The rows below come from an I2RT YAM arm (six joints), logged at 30 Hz.
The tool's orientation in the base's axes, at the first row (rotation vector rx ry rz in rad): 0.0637, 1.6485, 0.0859
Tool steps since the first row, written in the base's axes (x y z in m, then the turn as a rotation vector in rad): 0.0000, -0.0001, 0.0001, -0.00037, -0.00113, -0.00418; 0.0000, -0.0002, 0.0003, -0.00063, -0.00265, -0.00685; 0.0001, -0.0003, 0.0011, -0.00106, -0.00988, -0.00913; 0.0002, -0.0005, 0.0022, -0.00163, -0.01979, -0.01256; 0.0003, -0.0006, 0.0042, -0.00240, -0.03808, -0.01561; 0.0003, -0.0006, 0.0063, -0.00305, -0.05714, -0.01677
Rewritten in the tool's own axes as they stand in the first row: -0.0001, -0.0001, 0.0000, 0.00407, -0.00152, -0.00006; -0.0003, -0.0002, 0.0000, 0.00660, -0.00328, -0.00014; -0.0011, -0.0002, 0.0000, 0.00822, -0.01069, -0.00052; -0.0022, -0.0003, 0.0000, 0.01075, -0.02087, -0.00099; -0.0042, -0.0002, 0.0000, 0.01213, -0.03936, -0.00184; -0.0063, 0.0000, -0.0002, 0.01155, -0.05844, -0.00274
